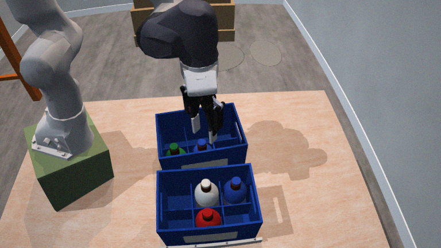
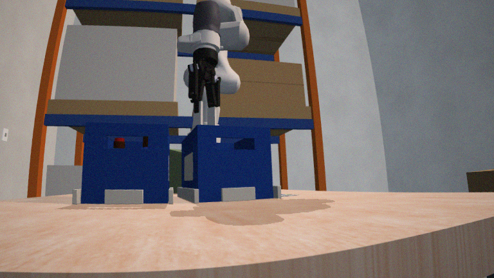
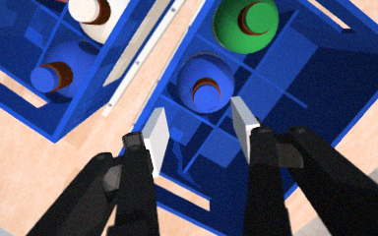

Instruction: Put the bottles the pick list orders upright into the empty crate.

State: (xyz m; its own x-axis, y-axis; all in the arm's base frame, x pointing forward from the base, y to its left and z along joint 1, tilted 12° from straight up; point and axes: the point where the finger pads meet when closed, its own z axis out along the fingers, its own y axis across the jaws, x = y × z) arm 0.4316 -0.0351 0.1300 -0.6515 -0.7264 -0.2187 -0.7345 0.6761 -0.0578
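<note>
Right now the white bottle is 14 cm to the right of my hand and 14 cm below it. Round my hand: red bottle (23 cm to the right, 14 cm below); green-labelled bottle (10 cm behind, 1 cm to the right, 14 cm below); blue bottle (8 cm ahead, 14 cm to the right, 14 cm below).
</note>
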